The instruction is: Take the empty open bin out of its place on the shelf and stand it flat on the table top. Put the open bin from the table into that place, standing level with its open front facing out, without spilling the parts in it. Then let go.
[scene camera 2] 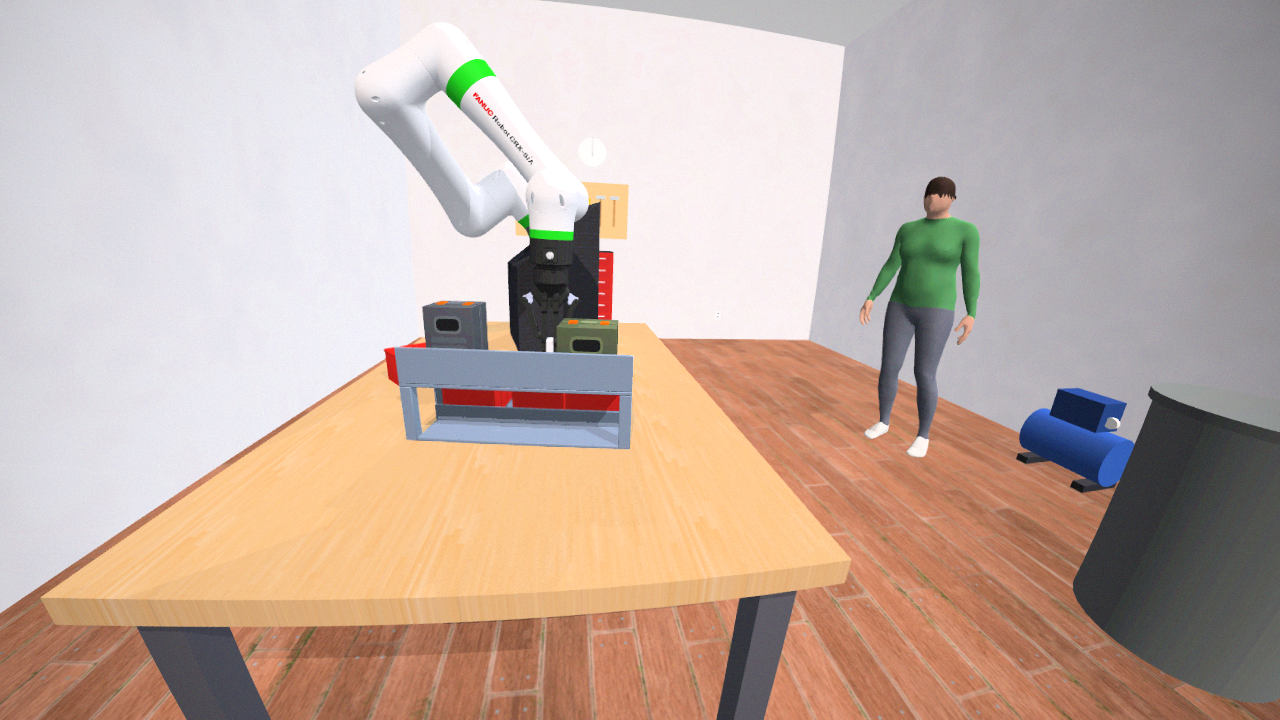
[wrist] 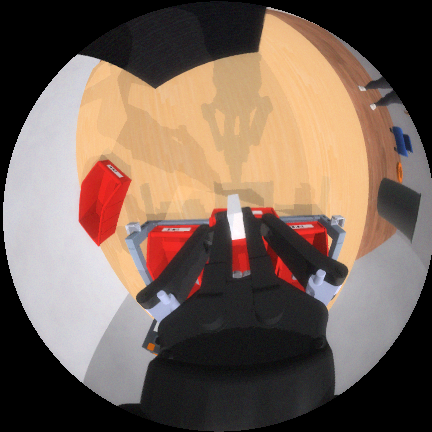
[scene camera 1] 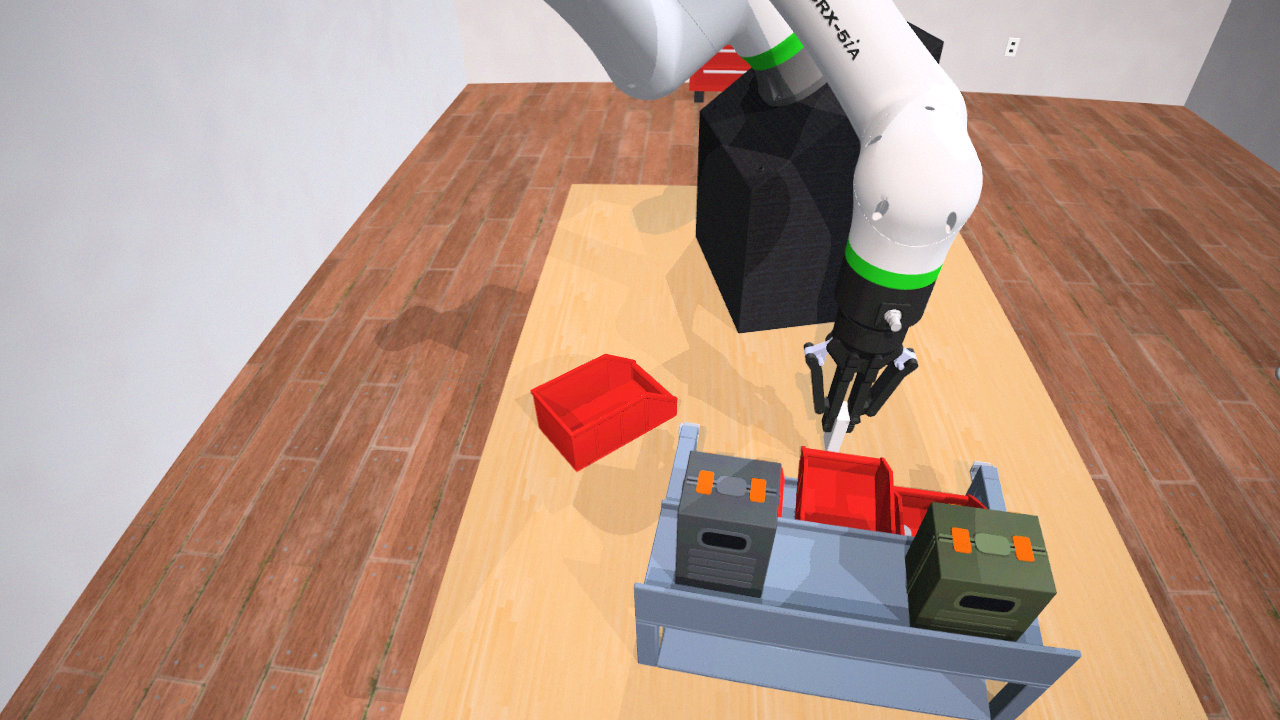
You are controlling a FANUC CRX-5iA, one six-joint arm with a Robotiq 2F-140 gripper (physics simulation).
Labels:
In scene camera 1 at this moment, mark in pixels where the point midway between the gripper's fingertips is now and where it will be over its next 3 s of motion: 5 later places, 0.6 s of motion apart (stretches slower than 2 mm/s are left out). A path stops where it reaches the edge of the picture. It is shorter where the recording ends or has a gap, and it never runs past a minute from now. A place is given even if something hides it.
My gripper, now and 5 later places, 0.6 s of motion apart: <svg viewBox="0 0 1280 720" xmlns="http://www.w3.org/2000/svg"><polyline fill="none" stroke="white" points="830,445 831,458 837,456 852,418 846,374 858,338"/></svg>

